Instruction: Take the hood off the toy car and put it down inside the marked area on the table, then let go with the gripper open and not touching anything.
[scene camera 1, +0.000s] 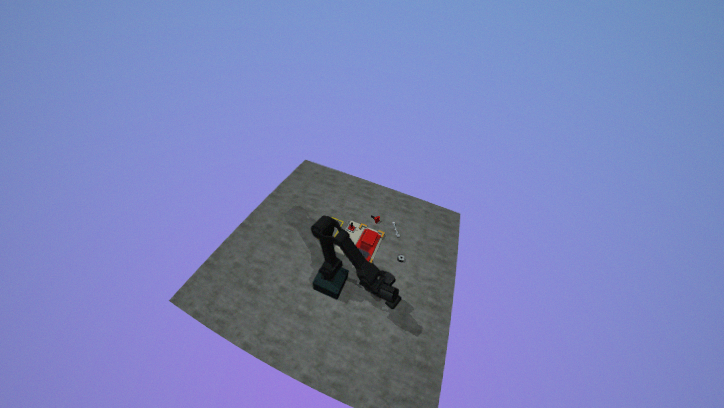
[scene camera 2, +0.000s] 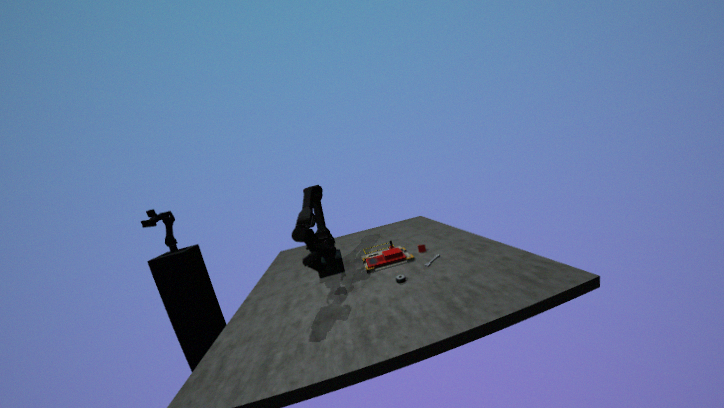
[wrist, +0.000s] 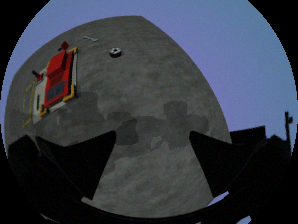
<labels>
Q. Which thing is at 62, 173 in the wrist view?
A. My gripper.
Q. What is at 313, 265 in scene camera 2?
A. My gripper.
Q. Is my gripper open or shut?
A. Open.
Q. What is my gripper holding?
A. Nothing.
</labels>
